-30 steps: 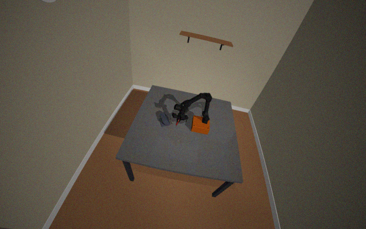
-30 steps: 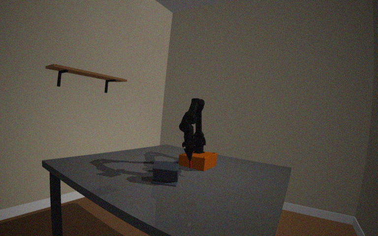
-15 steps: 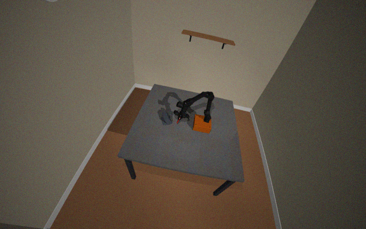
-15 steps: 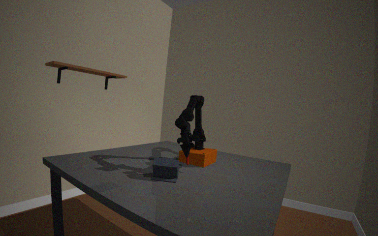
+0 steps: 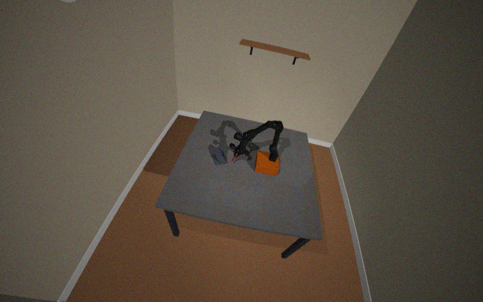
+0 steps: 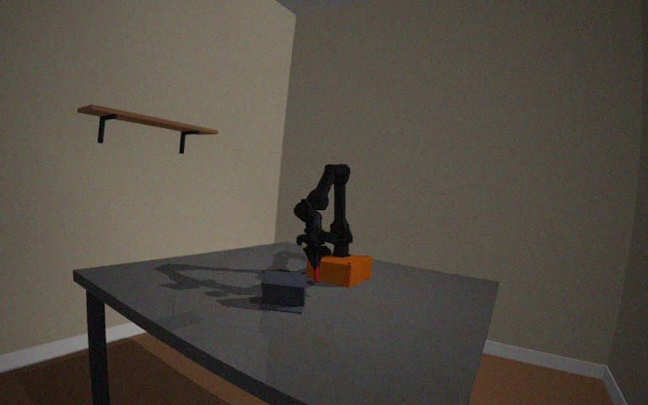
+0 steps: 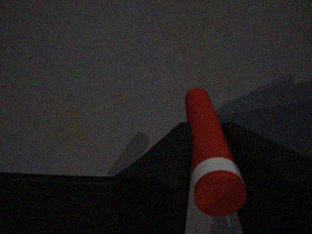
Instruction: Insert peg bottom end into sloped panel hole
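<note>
The sloped panel lies 13 cm ahead of my gripper tip and 5 cm below it. Also, from my gripper tip: red round peg 1 cm to the right, 1 cm above.
</note>
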